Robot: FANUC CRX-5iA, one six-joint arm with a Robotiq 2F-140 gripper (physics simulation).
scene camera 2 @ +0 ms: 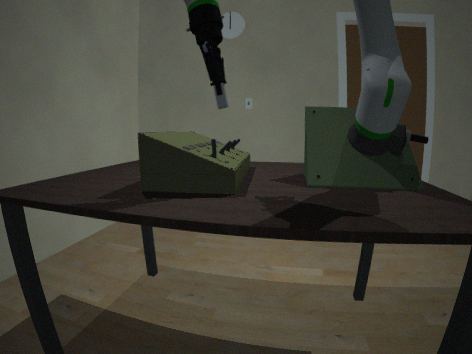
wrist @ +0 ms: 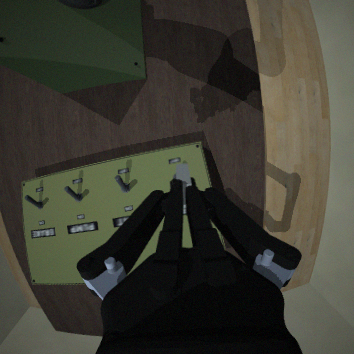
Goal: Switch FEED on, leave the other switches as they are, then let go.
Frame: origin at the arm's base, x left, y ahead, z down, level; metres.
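Where they show: gripper, fingertip midpoint: [scene camera 2: 223,107] [wrist: 181,172]; arm's base, origin of the base link: [scene camera 2: 369,138].
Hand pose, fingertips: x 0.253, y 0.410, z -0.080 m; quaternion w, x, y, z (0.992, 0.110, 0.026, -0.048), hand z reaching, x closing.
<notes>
Things, the pixels of their top centre, and the offset from my fingertips. Level surfaces: height alone.
- BRAKE label, middle of its top: [wrist: 41,233] dz +0.104, dx -0.331, dy +0.181 m
- PUMP label, middle of its top: [wrist: 80,228] dz +0.104, dx -0.214, dy +0.152 m
- table, its level: dz +0.221 m
The olive switch box [scene camera 2: 187,167] [wrist: 65,260] stands on the table. In the scene view its nearest lever [scene camera 2: 214,148] stands nearly upright, while the others [scene camera 2: 230,145] lean towards the low edge. In the wrist view three levers [wrist: 36,202] [wrist: 74,194] [wrist: 123,184] lean towards their OFF labels. The BRAKE label [wrist: 43,233] and PUMP label [wrist: 82,227] show; the third name label is partly covered. The fourth lever and its name label are hidden behind the gripper. My gripper [scene camera 2: 221,98] [wrist: 181,172] is shut and empty, above the box and apart from the levers.
A larger green box [scene camera 2: 325,150] [wrist: 100,45] stands on the table [scene camera 2: 270,200] [wrist: 165,112]. In the scene view, a grey arm section [scene camera 2: 377,95] with a dark joint hangs in front of it. The table edge and the wood floor lie at the right in the wrist view.
</notes>
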